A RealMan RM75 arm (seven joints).
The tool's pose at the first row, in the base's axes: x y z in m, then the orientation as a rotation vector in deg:
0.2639 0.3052 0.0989 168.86 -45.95 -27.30
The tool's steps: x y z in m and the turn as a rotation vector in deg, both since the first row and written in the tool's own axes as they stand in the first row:
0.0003 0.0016 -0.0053 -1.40 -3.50 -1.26
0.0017 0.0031 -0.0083 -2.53 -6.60 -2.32
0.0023 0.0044 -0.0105 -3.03 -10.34 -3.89
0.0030 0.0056 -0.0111 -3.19 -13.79 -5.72
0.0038 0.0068 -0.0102 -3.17 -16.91 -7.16
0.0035 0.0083 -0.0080 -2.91 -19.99 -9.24
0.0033 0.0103 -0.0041 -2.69 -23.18 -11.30
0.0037 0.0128 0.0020 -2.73 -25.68 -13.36
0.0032 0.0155 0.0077 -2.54 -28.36 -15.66
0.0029 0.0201 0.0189 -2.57 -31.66 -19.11
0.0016 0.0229 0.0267 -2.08 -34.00 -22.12
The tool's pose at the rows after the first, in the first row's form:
0.2650 0.3035 0.1041 168.16 -43.81 -33.01
0.2663 0.3014 0.1067 167.46 -42.01 -38.00
0.2669 0.2999 0.1088 167.37 -39.77 -43.84
0.2670 0.2985 0.1093 167.56 -37.21 -49.20
0.2668 0.2971 0.1084 167.63 -35.22 -54.03
0.2652 0.2960 0.1066 -166.25 31.97 58.18
0.2628 0.2945 0.1032 -163.96 28.61 62.16
0.2601 0.2923 0.0976 -162.26 25.30 65.33
0.2566 0.2904 0.0927 -160.16 21.65 68.46
0.2507 0.2870 0.0827 -157.62 16.25 72.32
0.2459 0.2855 0.0760 -155.31 11.71 74.53

